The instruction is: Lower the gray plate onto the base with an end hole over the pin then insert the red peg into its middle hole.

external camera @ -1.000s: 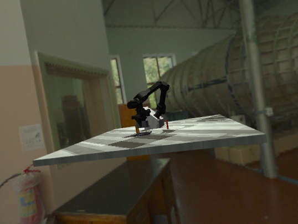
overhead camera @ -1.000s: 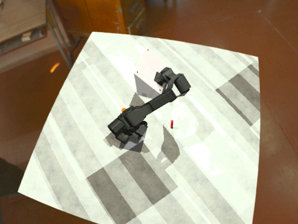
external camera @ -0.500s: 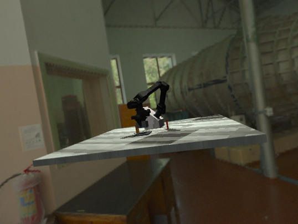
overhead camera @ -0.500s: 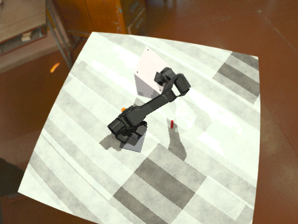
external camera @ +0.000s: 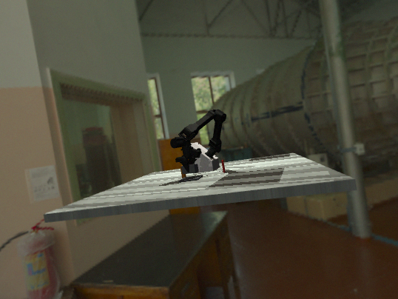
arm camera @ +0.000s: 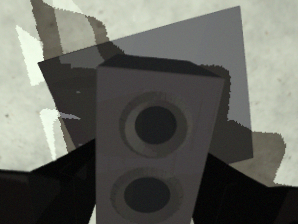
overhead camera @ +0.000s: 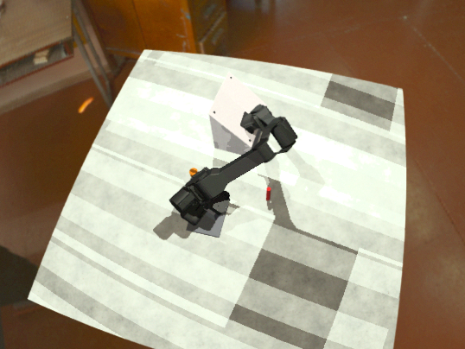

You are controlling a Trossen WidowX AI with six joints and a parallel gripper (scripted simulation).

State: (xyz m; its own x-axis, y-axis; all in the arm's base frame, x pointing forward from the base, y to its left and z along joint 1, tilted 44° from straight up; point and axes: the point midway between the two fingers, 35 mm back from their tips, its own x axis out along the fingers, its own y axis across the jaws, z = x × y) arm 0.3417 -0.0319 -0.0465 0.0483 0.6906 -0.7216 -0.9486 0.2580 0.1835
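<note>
The square base lies 4 cm below my gripper tip, 2 cm to the left of it and 1 cm ahead of it. Round my gripper tip: orange cylinder 11 cm behind, 8 cm to the right, 1 cm below; then red peg 19 cm to the left, 11 cm behind, 1 cm below; then gray plate 3 cm above.
</note>
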